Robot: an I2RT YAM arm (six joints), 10 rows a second.
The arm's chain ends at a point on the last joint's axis. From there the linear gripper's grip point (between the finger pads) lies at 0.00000 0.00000 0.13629 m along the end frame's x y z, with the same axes.
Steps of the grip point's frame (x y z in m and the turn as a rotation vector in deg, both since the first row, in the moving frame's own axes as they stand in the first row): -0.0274, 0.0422, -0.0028, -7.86, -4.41, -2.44; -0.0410, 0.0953, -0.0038, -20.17, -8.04, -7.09; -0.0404, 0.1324, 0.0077, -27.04, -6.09, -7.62; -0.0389, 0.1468, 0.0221, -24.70, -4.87, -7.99; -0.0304, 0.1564, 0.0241, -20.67, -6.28, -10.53
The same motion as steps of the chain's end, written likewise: -0.0174, 0.0234, -0.0011, -7.86, -4.41, -2.44; -0.0253, 0.0474, 0.0059, -20.17, -8.04, -7.09; -0.0307, 0.0698, 0.0233, -27.04, -6.09, -7.62; -0.0317, 0.0893, 0.0350, -24.70, -4.87, -7.99; -0.0203, 0.1073, 0.0336, -20.67, -6.28, -10.53
